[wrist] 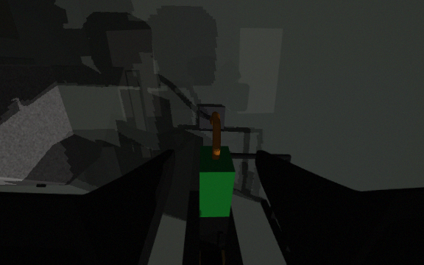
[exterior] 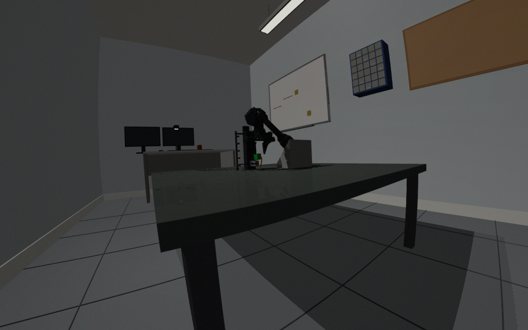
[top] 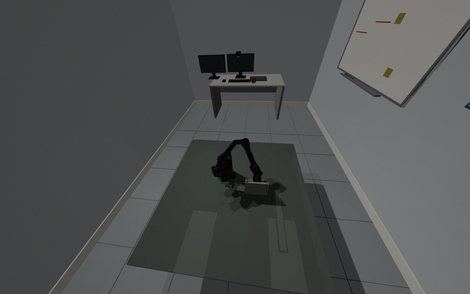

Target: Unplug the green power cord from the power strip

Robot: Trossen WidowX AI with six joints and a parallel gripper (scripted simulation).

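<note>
Now: the green plug 50 mm to the right of my gripper tip and 10 mm below it.
</note>
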